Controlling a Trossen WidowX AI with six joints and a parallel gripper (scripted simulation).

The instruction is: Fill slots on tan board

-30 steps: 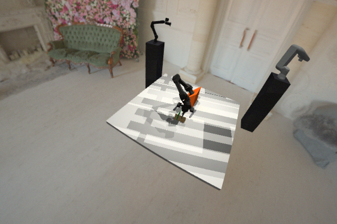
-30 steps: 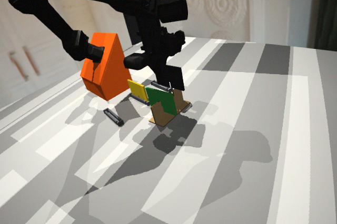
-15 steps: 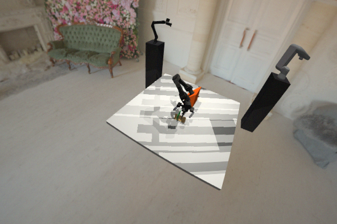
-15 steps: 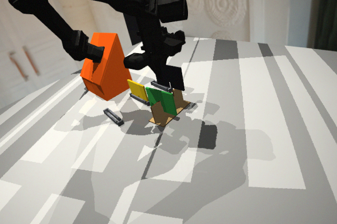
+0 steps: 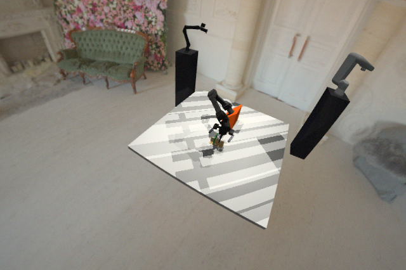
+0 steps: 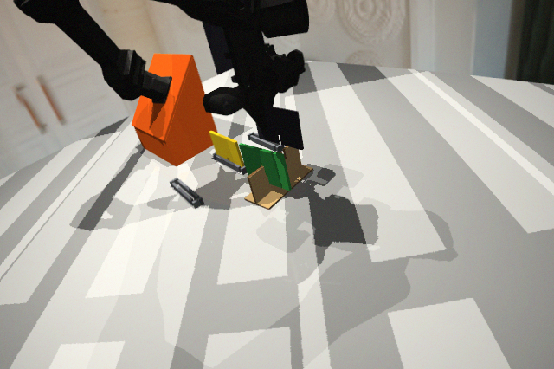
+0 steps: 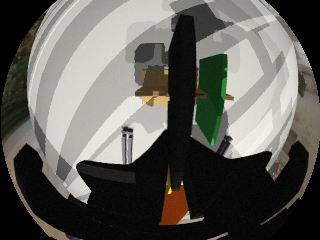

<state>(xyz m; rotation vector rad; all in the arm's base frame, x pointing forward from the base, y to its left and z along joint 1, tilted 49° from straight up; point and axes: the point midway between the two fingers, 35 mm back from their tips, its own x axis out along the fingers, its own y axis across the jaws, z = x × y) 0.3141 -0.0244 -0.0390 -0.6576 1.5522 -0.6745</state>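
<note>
Right now my gripper tip is 30 mm short of the black board. Round my gripper tip: tan board 30 mm ahead, 20 mm to the right, 70 mm below; yellow board 120 mm behind, 20 mm to the right, 70 mm below; green board 30 mm ahead, 50 mm to the right, 50 mm below.
</note>
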